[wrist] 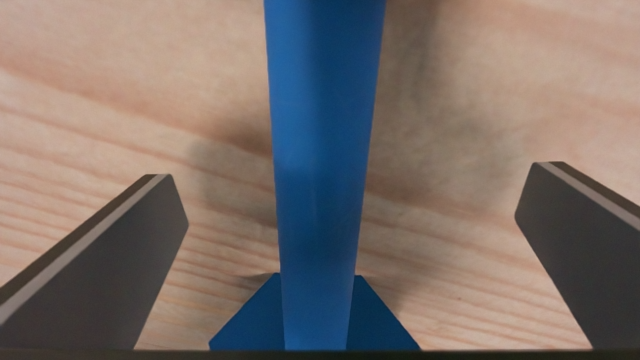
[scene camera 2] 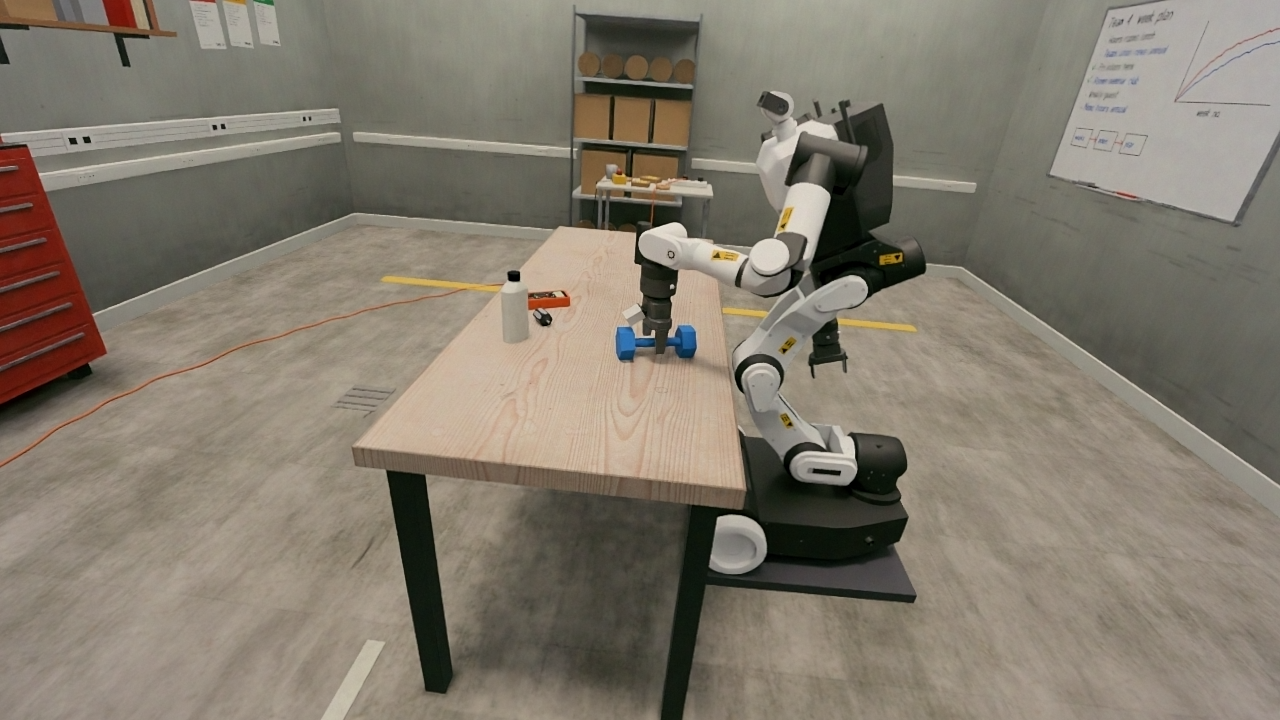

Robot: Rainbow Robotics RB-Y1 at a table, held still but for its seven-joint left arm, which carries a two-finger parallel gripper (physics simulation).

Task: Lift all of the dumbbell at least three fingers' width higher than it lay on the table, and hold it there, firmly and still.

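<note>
A blue dumbbell with two hexagonal heads lies on its side on the wooden table. In the wrist view its handle runs from top to bottom, with part of one head at the lower edge. My gripper points straight down over the middle of the handle. It is open, with one finger on each side of the handle and a gap between the handle and each finger.
A white bottle with a black cap stands on the table's far side from the robot. A small black object and an orange-red box-like item lie near it.
</note>
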